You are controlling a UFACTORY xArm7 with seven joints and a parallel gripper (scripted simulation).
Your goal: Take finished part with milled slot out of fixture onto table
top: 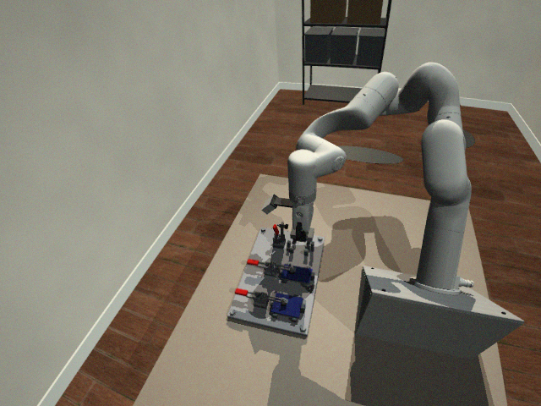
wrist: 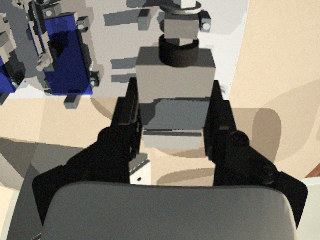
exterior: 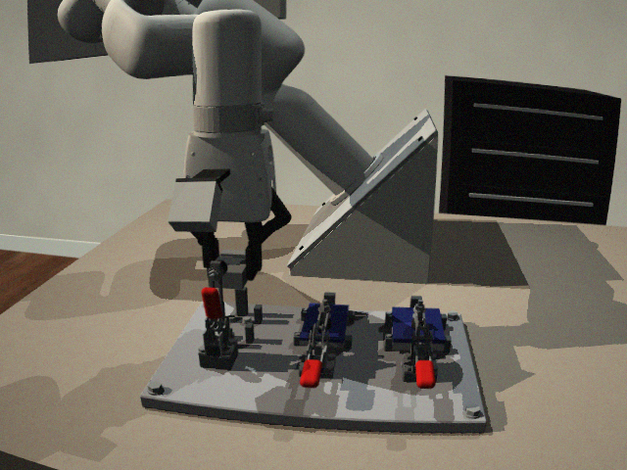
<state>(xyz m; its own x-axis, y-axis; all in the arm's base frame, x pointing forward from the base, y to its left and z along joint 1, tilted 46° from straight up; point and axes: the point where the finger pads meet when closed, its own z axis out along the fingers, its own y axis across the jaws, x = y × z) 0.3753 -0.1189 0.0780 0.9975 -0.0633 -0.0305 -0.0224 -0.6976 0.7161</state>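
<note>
The blue blank lies 11 cm to the left of my hand and 8 cm below it. Round my hand: grey fixture plate (11 cm to the left, 10 cm below, 5 cm ahead); grey finished part (1 cm below, 1 cm behind).
</note>
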